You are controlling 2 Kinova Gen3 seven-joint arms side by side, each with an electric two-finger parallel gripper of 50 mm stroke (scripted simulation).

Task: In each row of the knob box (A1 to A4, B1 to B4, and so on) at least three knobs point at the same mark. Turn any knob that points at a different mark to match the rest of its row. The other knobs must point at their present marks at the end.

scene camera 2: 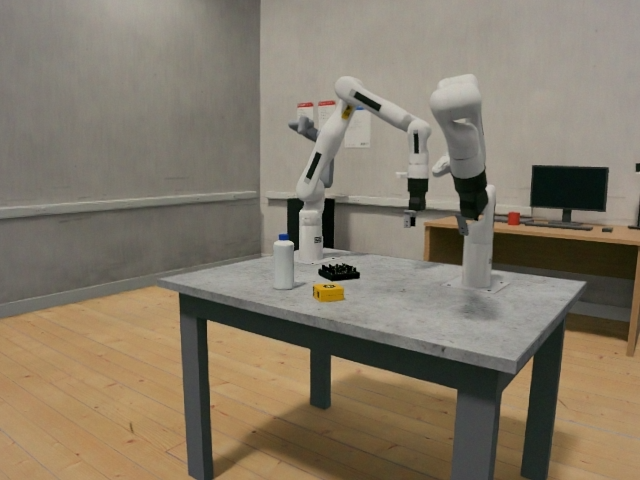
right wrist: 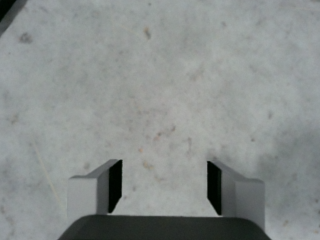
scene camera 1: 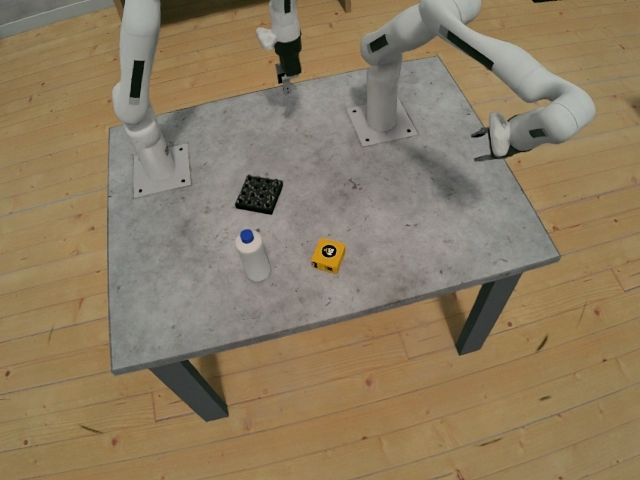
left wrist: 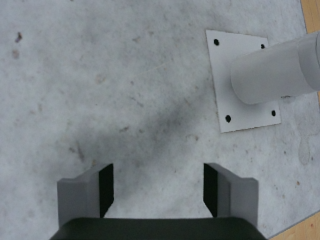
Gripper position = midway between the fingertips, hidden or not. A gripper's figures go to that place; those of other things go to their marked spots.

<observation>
The left gripper [scene camera 2: 469, 226] is 1.33 m from the lens. The right gripper [scene camera 2: 409, 227] is 1.89 m from the lens. A white bottle [scene camera 2: 283, 248]: 1.56 m from the lens.
</observation>
